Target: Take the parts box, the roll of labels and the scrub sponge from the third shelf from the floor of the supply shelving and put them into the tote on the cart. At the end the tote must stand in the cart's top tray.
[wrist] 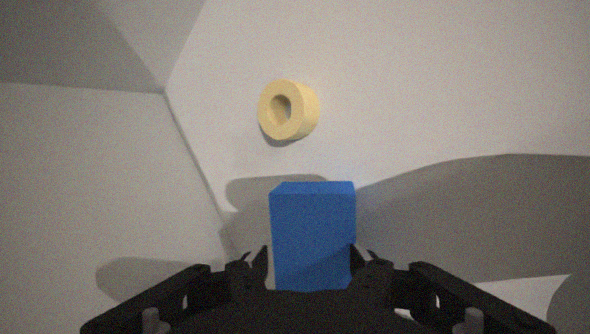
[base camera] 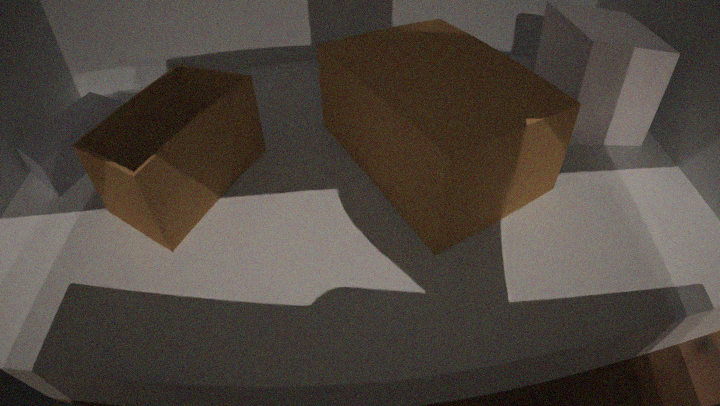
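Note:
A blue box (wrist: 312, 235), which looks like the parts box, stands on the pale shelf board in the wrist view. My gripper (wrist: 308, 258) is partly open, with one fingertip at each side of the blue box. A thin gap shows at the left fingertip; the right fingertip overlaps the box's edge, and contact there cannot be told. The pale yellow roll of labels (wrist: 298, 112) lies beyond the blue box, its hole facing left. The gripper hides the box's lower end. The scrub sponge, the tote and the cart cannot be made out in either view.
An upright panel (wrist: 100, 175) meets the board left of the blue box and roll. In the base camera view, a small brown box (base camera: 166, 151) is at left, a large brown box (base camera: 443, 126) at centre right, and a grey-white block (base camera: 600, 80) at the back right.

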